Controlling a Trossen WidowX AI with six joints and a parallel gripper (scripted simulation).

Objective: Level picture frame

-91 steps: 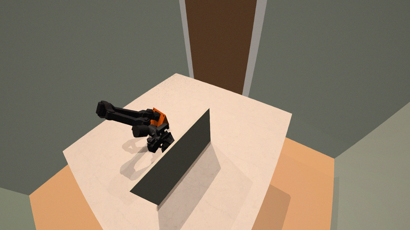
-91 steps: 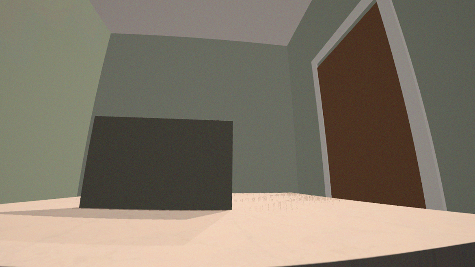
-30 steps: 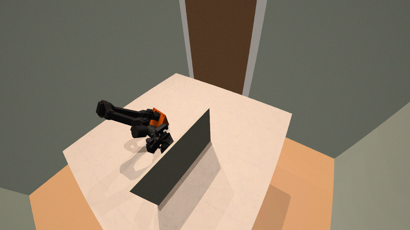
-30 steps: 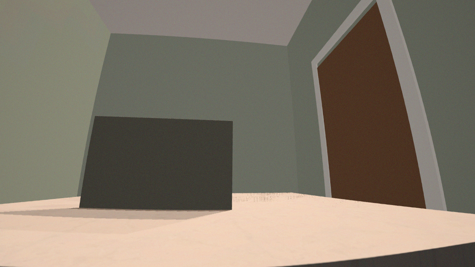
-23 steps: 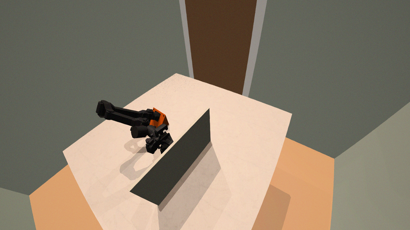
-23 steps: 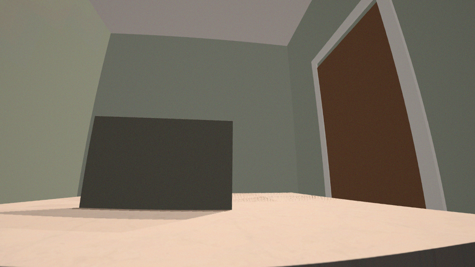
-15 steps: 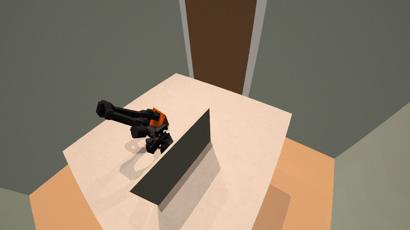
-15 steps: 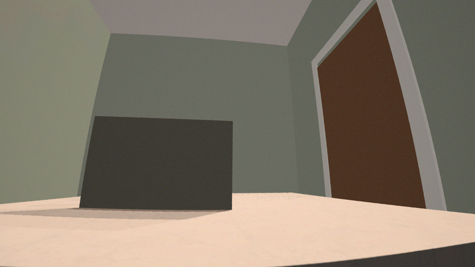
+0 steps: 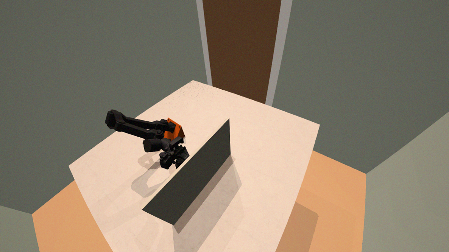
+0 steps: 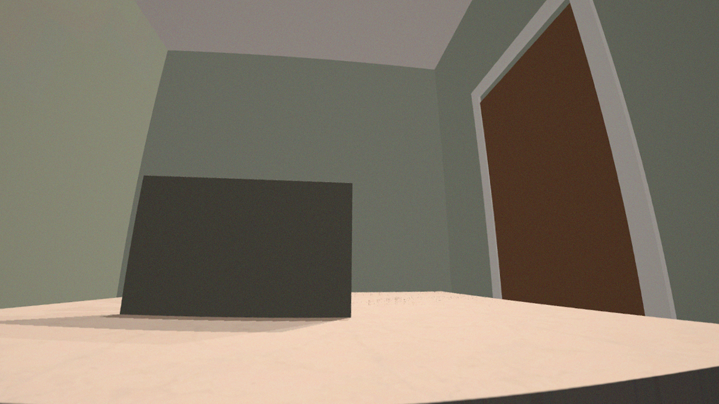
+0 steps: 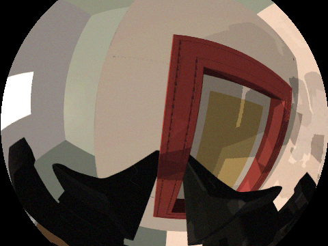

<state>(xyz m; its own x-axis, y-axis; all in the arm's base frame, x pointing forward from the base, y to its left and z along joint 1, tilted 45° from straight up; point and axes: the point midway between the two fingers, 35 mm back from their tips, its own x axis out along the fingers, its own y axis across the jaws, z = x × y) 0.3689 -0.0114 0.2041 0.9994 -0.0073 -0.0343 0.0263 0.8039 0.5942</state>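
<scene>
Now: the picture frame 10 mm to the right of my gripper tip and 50 mm below it. Also, from my gripper tip: wall panel (20 mm ahead, 10 mm to the left, 60 mm below).
</scene>
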